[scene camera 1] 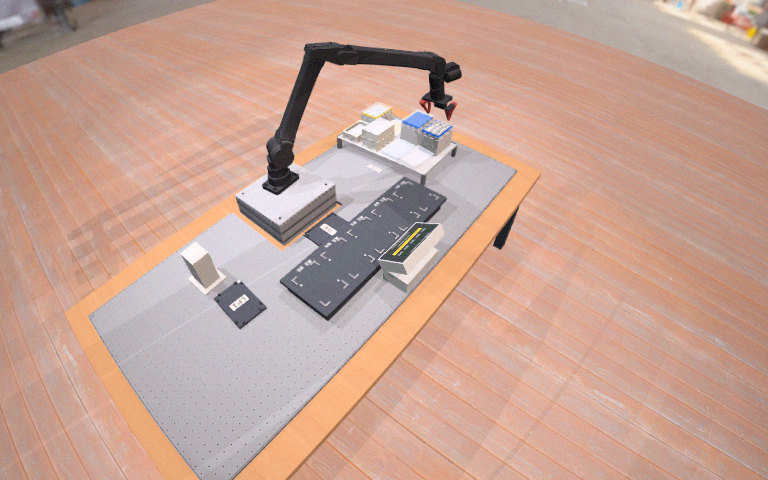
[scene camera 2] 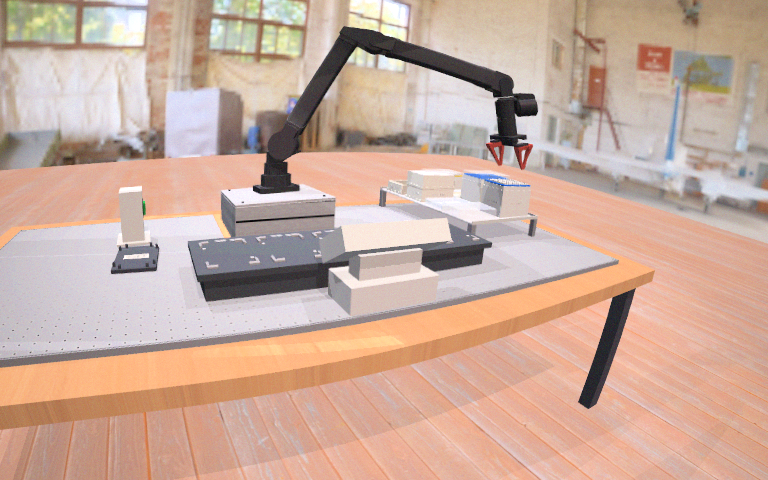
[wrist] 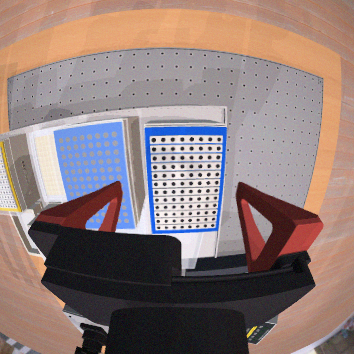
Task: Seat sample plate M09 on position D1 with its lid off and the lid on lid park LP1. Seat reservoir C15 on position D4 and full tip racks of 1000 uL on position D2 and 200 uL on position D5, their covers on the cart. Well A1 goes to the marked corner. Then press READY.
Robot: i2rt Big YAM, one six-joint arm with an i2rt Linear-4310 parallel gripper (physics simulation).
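My gripper [scene camera 1: 438, 114] [scene camera 2: 510, 165] [wrist: 178, 187] is open and empty, high above the cart [scene camera 1: 390, 156] [scene camera 2: 478, 215]. Below it stands a blue-framed tip rack [scene camera 1: 437, 129] [scene camera 2: 513, 200] [wrist: 185, 178] with white strips and dark holes. A second rack with a blue top [scene camera 1: 417, 119] [wrist: 90, 160] stands beside it. A yellow-edged rack [scene camera 1: 376, 111] [wrist: 6, 182] stands at the cart's back. White boxes [scene camera 1: 378, 130] [scene camera 2: 431, 183] stand near it. The dark deck [scene camera 1: 343, 257] [scene camera 2: 226, 260] bears no labware. LP1 [scene camera 1: 249, 314] [scene camera 2: 125, 264] holds no lid. Labware labels are unreadable.
A console [scene camera 1: 410, 243] [scene camera 2: 396, 234] with a display stands at the deck's front edge. A white post [scene camera 1: 201, 264] [scene camera 2: 131, 215] with a green button [scene camera 2: 143, 207] stands behind LP1. A second dark park pad [scene camera 1: 317, 232] lies between the arm's base [scene camera 1: 291, 198] [scene camera 2: 277, 212] and the deck.
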